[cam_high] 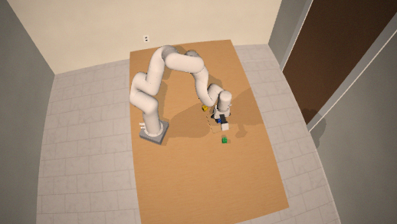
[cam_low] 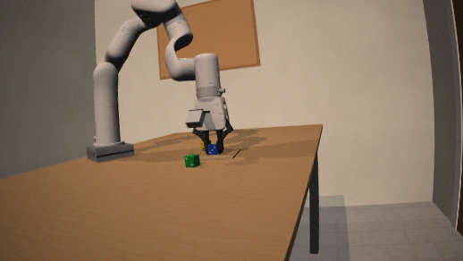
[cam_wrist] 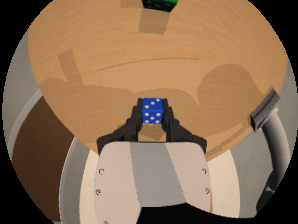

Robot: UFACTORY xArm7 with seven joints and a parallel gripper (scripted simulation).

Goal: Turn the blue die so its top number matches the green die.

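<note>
My gripper is now 10 mm above the blue die. Also, from my hand: green die: 30 mm ahead, 150 mm to the right, 10 mm below; yellow die: 100 mm behind, 90 mm to the left, 10 mm below.
</note>
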